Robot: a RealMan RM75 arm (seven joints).
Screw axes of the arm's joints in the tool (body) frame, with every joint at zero. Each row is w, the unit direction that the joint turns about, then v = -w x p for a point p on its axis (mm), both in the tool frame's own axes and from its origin. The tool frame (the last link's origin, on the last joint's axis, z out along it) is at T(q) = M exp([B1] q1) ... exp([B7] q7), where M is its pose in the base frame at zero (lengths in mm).
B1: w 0 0 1 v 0.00 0.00 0.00
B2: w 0 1 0 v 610.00 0.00 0.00
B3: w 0 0 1 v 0.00 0.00 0.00
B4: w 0 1 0 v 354.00 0.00 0.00
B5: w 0 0 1 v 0.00 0.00 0.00
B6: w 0 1 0 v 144.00 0.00 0.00
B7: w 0 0 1 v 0.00 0.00 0.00
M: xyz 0.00 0.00 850.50 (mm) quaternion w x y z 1 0 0 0
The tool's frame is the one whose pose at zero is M.
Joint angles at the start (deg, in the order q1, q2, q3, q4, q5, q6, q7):
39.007 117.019 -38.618 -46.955 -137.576 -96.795 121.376
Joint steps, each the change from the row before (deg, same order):
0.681 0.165 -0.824 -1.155 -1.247 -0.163 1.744
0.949 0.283 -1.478 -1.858 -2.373 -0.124 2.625
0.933 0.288 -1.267 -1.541 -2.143 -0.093 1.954
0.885 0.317 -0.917 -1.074 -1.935 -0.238 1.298
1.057 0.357 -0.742 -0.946 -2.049 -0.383 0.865
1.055 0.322 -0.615 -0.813 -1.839 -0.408 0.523
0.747 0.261 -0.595 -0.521 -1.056 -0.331 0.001
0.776 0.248 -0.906 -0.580 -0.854 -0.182 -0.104
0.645 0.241 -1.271 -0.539 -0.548 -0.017 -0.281
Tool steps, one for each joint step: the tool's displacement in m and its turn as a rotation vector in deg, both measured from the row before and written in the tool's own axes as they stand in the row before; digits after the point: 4 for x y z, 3 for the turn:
-0.0045 0.0016 0.0003 1.020 1.484 0.095
-0.0058 0.0018 0.0002 2.113 2.598 0.086
-0.0056 0.0019 0.0001 1.946 2.157 -0.298
-0.0045 0.0022 0.0006 1.456 1.874 -0.462
-0.0050 0.0028 0.0005 1.361 1.870 -0.868
-0.0051 0.0028 0.0000 1.214 1.620 -1.072
-0.0039 0.0028 0.0004 0.653 1.116 -1.225
-0.0050 0.0031 0.0004 0.756 1.054 -1.606
-0.0050 0.0034 0.0009 0.715 1.020 -1.915

